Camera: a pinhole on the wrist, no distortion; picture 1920 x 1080 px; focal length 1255.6 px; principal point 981.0 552.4 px. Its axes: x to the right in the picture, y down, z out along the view. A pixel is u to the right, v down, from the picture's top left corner.
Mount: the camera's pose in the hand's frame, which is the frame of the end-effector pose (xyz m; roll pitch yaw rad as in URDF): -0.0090 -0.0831 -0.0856 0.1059 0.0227 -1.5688
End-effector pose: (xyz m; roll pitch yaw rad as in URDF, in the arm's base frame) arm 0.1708 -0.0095 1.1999 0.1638 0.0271 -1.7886
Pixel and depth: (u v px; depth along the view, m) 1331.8 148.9 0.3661
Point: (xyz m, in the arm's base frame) -0.0235 0.1956 1.4328
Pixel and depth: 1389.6 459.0 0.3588
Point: -0.0574 0.1096 1.4300
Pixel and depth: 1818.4 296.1 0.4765
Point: -0.2529 0.2351 1.5025
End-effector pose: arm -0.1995 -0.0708 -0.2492 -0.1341 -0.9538 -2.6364
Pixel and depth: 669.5 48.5 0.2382
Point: -0.0353 0.0315 -0.2707
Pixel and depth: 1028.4 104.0 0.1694
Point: -0.1324 0.0603 -0.2692
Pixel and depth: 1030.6 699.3 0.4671
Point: 0.0560 0.1389 -0.0235
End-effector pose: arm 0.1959 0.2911 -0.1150 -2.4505 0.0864 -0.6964
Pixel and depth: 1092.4 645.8 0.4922
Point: 0.3967 0.5996 -0.3374
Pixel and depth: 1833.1 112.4 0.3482
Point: 0.3308 0.7083 -0.0788
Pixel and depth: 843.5 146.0 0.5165
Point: 0.1879 0.6781 -0.3868
